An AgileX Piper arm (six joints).
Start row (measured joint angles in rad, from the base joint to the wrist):
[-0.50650 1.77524 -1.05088 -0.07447 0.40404 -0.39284]
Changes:
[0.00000 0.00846 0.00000 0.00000 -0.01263 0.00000]
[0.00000 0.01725 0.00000 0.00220 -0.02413 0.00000]
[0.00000 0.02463 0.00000 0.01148 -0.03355 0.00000]
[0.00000 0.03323 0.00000 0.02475 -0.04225 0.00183]
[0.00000 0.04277 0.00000 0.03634 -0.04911 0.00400]
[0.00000 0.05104 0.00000 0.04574 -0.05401 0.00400]
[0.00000 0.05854 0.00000 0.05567 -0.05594 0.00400]
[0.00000 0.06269 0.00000 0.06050 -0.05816 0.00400]
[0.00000 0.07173 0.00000 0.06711 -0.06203 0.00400]
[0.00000 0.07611 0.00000 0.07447 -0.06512 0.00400]
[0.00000 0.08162 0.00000 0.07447 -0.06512 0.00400]
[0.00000 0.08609 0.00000 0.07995 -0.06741 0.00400]
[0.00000 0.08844 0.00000 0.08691 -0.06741 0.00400]
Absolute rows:
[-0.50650 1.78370 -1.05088 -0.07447 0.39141 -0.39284]
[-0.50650 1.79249 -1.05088 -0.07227 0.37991 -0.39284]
[-0.50650 1.79987 -1.05088 -0.06299 0.37049 -0.39284]
[-0.50650 1.80847 -1.05088 -0.04972 0.36179 -0.39101]
[-0.50650 1.81801 -1.05088 -0.03813 0.35493 -0.38884]
[-0.50650 1.82628 -1.05088 -0.02873 0.35003 -0.38884]
[-0.50650 1.83378 -1.05088 -0.01880 0.34810 -0.38884]
[-0.50650 1.83793 -1.05088 -0.01397 0.34588 -0.38884]
[-0.50650 1.84697 -1.05088 -0.00736 0.34201 -0.38884]
[-0.50650 1.85135 -1.05088 0.00000 0.33892 -0.38884]
[-0.50650 1.85686 -1.05088 0.00000 0.33892 -0.38884]
[-0.50650 1.86133 -1.05088 0.00548 0.33663 -0.38884]
[-0.50650 1.86368 -1.05088 0.01244 0.33663 -0.38884]

